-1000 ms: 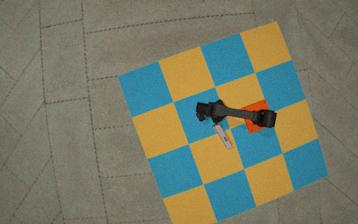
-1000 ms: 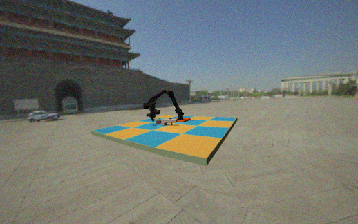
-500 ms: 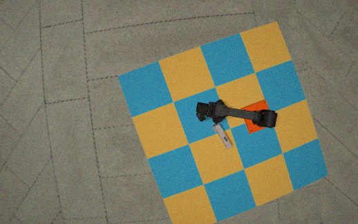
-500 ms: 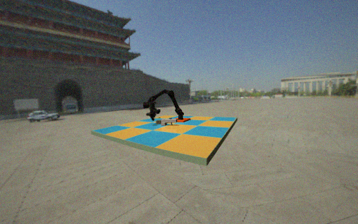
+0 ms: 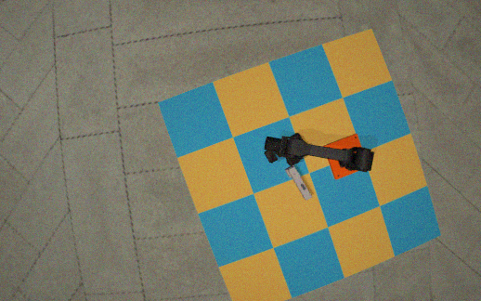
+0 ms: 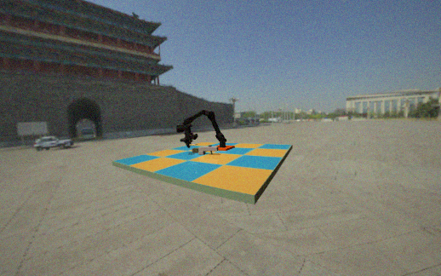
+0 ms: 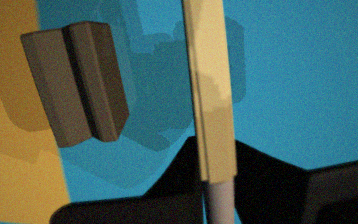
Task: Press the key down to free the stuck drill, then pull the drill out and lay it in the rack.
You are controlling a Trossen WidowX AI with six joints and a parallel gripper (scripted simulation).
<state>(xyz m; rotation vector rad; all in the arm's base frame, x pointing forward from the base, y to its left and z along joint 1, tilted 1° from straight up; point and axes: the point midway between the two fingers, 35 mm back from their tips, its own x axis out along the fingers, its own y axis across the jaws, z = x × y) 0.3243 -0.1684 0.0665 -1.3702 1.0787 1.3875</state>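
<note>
The tan drill is 4 cm to the left of my gripper tip, 3 cm above it and 1 cm behind it. The rest, counted from my gripper tip: pale grey block (20 cm to the left, 4 cm behind, 1 cm below); rack (8 cm behind, 4 cm below, 2 cm to the left).
</note>
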